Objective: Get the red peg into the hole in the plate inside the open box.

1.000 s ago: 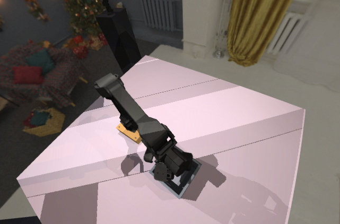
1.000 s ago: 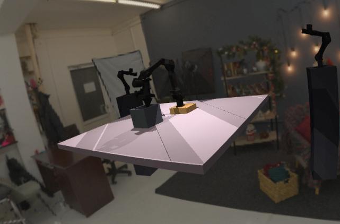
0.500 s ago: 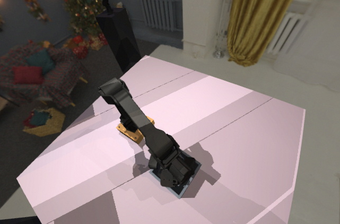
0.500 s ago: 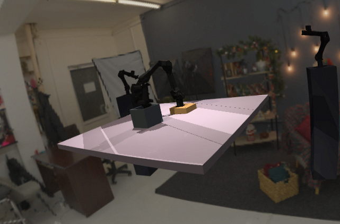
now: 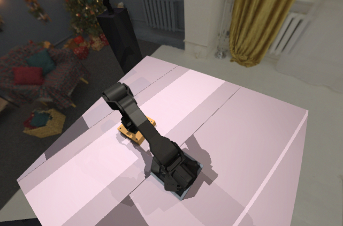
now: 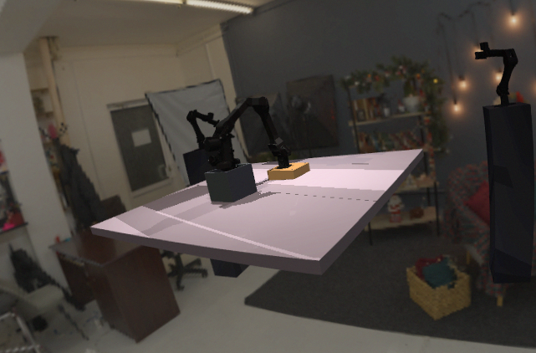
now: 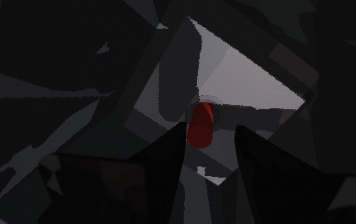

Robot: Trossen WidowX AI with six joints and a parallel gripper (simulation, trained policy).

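The red peg is 10 mm ahead of my gripper tip and 20 mm below it. The rest, counted from my gripper tip: light plate (10 mm ahead, 20 mm below).
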